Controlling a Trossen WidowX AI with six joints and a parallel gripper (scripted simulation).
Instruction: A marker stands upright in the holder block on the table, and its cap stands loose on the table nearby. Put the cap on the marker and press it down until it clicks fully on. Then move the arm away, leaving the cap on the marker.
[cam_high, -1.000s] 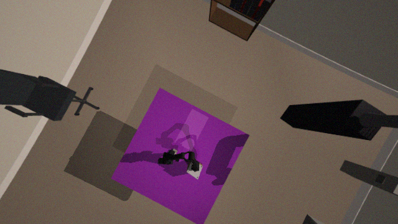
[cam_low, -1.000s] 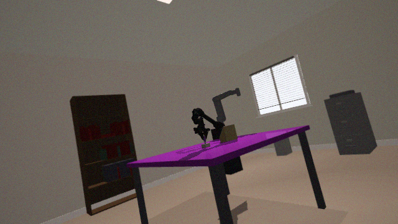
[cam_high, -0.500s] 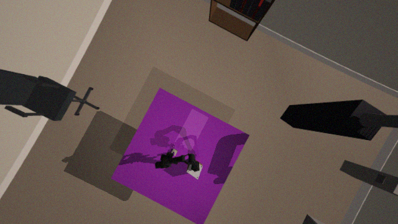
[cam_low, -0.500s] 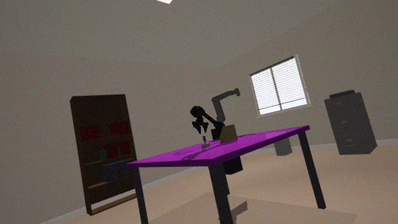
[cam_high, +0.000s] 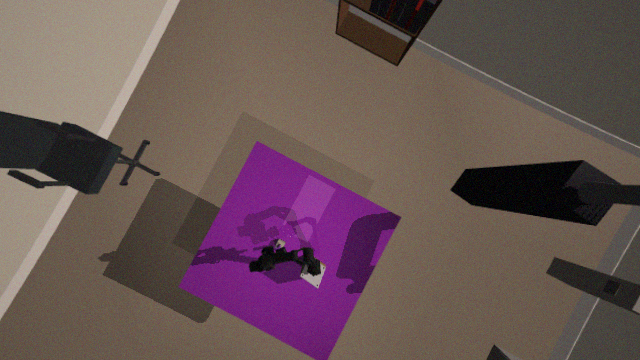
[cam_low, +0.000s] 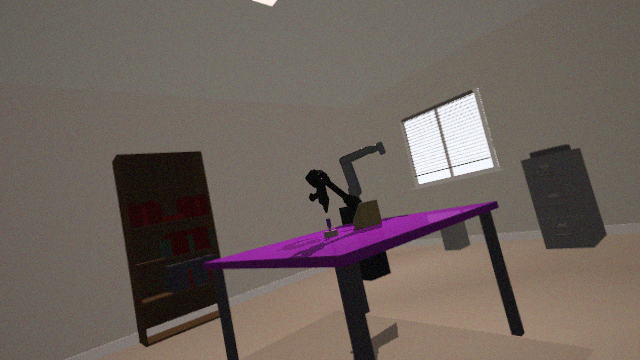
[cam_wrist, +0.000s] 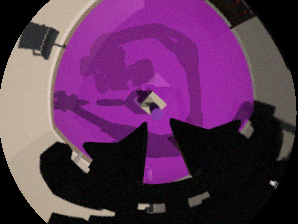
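My gripper tip is now 6 cm above the purple cap. Round my gripper tip: holder block 13 cm below.
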